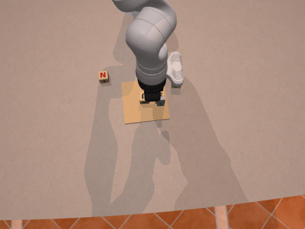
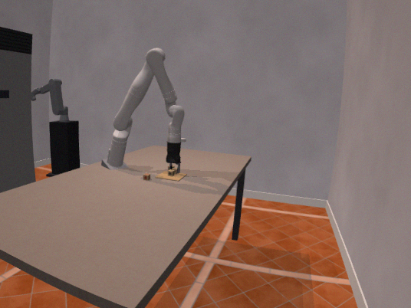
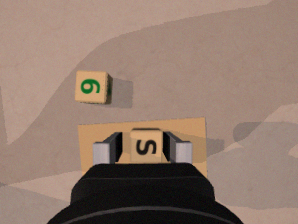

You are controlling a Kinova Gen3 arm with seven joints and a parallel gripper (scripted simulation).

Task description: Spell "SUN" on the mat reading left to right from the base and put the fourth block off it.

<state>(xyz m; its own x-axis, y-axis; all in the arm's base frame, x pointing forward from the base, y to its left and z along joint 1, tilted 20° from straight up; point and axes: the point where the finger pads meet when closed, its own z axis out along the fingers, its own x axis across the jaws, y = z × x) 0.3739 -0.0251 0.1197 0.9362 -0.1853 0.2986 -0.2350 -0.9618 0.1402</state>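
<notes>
Right now the S block is 10 mm below my hand. The rest, counted from my hand: mat 50 mm to the right, 30 mm below, 10 mm behind; then U block 50 mm to the right, 10 mm below, 10 mm behind; then green 9 block 70 mm to the left, 30 mm behind, 10 mm below.
</notes>
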